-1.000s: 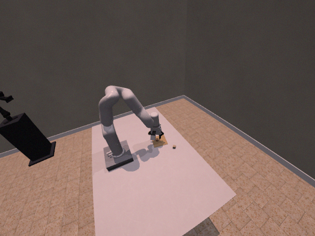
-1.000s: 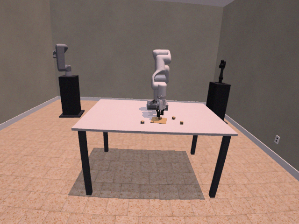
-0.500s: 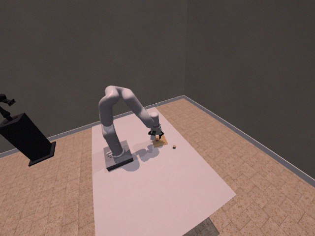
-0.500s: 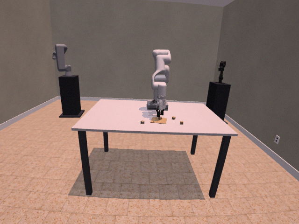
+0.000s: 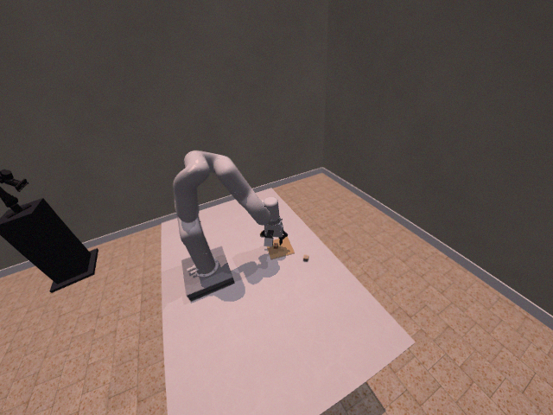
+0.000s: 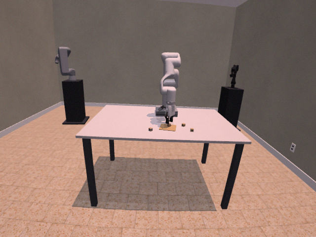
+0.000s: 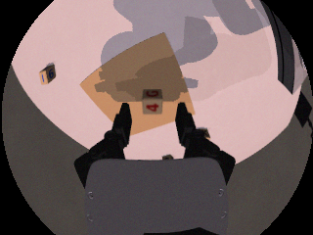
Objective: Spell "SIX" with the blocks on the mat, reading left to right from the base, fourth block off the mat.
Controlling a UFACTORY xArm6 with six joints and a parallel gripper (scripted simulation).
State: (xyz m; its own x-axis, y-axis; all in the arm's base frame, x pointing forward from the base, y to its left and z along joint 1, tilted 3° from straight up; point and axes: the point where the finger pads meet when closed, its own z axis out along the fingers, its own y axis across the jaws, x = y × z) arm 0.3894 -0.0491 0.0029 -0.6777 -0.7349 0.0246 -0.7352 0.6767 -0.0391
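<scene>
Right now my hand is 20 mm short of the tan mat, 10 mm to the left of it and 50 mm above it.
</scene>
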